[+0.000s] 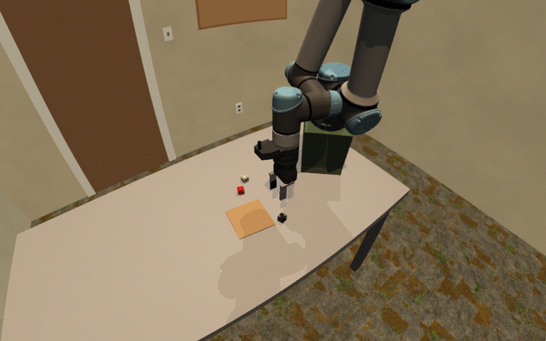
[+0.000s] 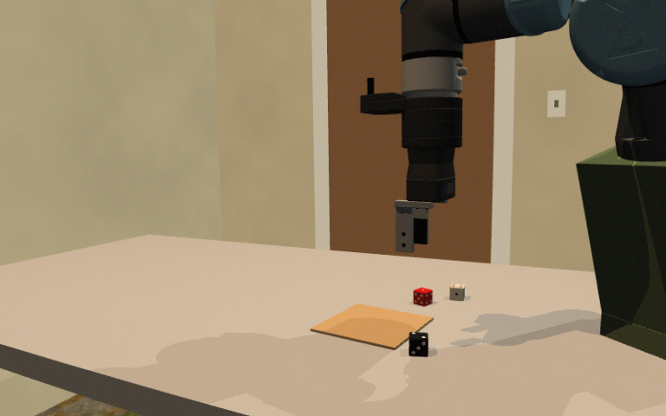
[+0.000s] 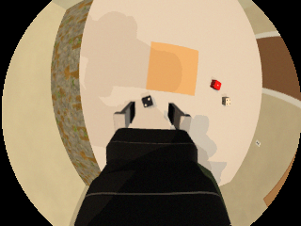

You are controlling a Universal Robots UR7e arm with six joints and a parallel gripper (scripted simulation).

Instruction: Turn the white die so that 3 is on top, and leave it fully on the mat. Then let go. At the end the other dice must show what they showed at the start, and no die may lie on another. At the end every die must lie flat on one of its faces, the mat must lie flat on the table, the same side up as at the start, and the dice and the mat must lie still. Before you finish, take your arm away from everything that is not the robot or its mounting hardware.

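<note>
Right now the white die is 3 cm ahead of my hand, 25 cm to the right of it and 15 cm below it. The rest, counted from my hand: orange mat (9 cm ahead, 5 cm to the right, 16 cm below); then black die (1 cm behind, 1 cm to the left, 15 cm below); then red die (7 cm ahead, 19 cm to the right, 15 cm below).
</note>
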